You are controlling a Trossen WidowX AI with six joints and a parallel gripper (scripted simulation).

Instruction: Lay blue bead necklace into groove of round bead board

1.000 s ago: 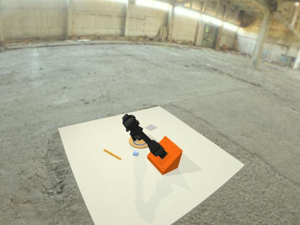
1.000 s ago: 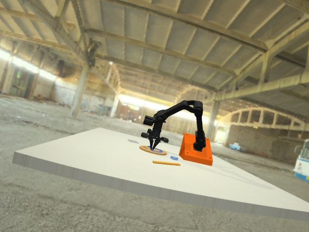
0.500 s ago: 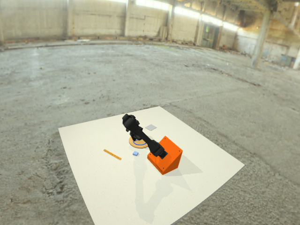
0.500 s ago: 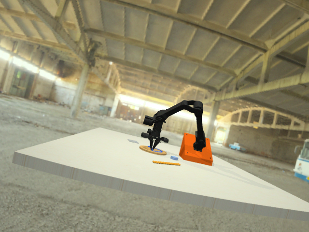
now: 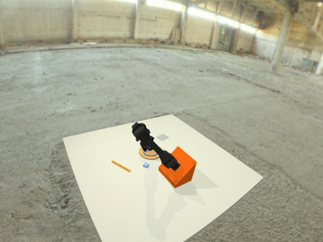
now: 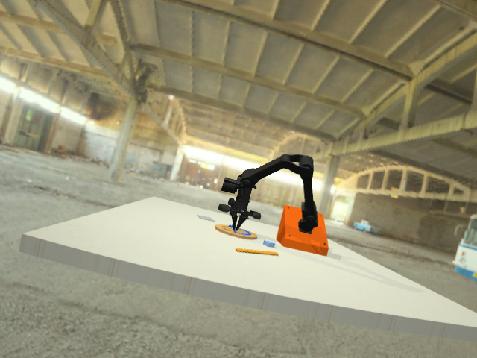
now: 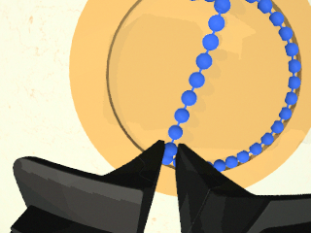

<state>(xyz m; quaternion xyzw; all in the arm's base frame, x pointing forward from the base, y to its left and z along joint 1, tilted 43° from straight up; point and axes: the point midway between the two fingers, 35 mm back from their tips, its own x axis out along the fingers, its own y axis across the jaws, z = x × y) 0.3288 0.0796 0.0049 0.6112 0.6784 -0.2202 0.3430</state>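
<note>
My gripper tip is 50 mm to the left of the round tan bead board, 10 mm past it and 10 mm above it. From my gripper tip the other things lie so: flat grey tile: 280 mm to the right, 150 mm ahead, 20 mm below; small light-blue block: 150 mm behind, 70 mm to the left, 10 mm below.
</note>
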